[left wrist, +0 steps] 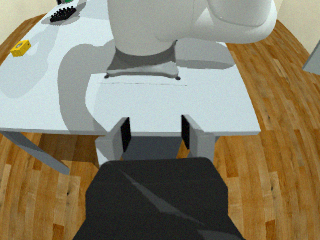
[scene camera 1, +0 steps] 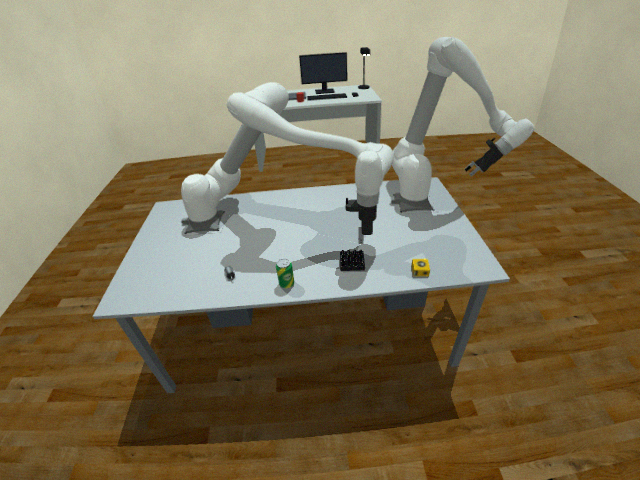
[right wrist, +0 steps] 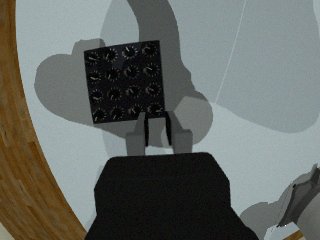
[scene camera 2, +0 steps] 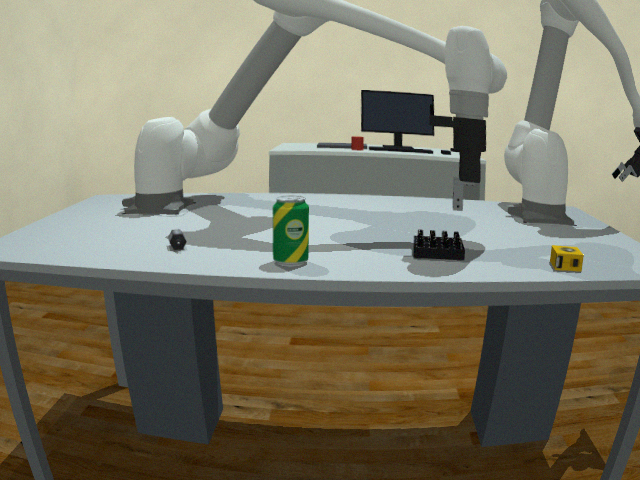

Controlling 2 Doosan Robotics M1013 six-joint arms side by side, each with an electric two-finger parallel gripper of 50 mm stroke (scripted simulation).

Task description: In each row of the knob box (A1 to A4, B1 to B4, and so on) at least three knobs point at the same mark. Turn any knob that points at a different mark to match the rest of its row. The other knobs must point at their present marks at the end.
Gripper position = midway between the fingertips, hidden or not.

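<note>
Left wrist view: my left gripper (left wrist: 155,126). Scene camera 2: my right gripper (scene camera 2: 457,209), a can (scene camera 2: 290,216) and a yellow block (scene camera 2: 565,258). Right wrist view: my right gripper again (right wrist: 156,122); in the right wrist view the can is out of frame.
</note>
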